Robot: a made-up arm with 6 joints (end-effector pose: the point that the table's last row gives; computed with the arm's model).
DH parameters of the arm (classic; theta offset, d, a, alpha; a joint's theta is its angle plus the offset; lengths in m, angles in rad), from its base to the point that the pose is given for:
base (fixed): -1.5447 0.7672 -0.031 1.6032
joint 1: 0 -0.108 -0.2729 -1.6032
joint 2: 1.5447 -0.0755 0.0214 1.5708
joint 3: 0 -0.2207 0.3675 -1.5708
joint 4: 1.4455 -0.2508 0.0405 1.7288
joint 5: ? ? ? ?
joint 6: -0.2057 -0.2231 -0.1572 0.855
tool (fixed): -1.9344 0.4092 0 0
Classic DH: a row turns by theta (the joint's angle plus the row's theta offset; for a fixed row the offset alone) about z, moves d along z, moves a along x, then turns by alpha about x.
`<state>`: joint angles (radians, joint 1 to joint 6).
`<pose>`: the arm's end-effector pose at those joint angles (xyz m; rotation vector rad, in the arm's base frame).
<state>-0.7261 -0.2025 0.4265 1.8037 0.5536 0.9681</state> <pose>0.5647 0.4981 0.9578 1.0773 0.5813 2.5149</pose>
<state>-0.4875 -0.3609 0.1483 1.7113 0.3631 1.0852</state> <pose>0.5644 0.4932 0.7533 1.2753 0.6030 2.2514</pose>
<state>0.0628 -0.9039 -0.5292 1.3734 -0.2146 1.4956</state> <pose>0.4422 0.2407 0.4678 1.1957 0.2457 1.3685</pose>
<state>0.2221 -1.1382 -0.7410 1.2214 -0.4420 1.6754</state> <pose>0.3878 0.1800 0.4665 0.9817 0.0929 1.0925</pose>
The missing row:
joint 5: 1.551 -0.2713 -0.0745 -1.4471
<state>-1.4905 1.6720 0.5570 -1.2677 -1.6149 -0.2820</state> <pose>-0.1552 0.2708 1.1649 1.4290 1.2703 0.7587</pose>
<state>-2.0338 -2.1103 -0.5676 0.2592 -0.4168 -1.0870</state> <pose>0.1906 0.3024 1.4667 -0.3548 -0.8951 0.0887</pose>
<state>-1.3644 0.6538 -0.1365 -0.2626 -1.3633 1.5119</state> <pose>0.1411 0.5351 1.5527 0.6194 -0.1222 1.6002</pose>
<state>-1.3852 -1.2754 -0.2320 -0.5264 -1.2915 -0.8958</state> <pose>0.1265 0.4285 1.1145 -0.5813 -1.8011 1.1177</pose>
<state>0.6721 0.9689 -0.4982 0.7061 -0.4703 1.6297</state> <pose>0.0038 0.3805 0.1757 0.2807 1.8414 1.9244</pose>
